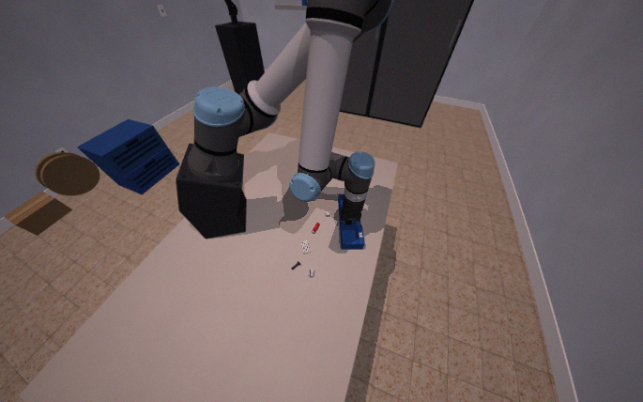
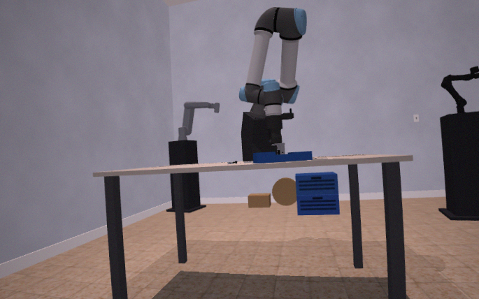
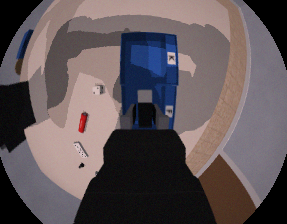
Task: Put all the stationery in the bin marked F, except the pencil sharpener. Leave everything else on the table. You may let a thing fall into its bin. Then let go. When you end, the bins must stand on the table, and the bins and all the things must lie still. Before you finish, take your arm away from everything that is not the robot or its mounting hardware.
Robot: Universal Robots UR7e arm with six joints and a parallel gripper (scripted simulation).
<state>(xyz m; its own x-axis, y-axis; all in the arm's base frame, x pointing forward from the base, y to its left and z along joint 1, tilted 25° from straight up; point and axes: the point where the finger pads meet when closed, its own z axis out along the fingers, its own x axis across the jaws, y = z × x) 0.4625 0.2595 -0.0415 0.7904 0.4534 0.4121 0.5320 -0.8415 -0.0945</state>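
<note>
Right now my hand is 1 cm short of the blue bin and 1 cm above it. From my hand the other things lie so: tiny white piece (9 cm behind, 2 cm to the right, 3 cm below); black block (1 cm to the left, 2 cm below); red item (9 cm behind, 10 cm to the right, 3 cm below).
</note>
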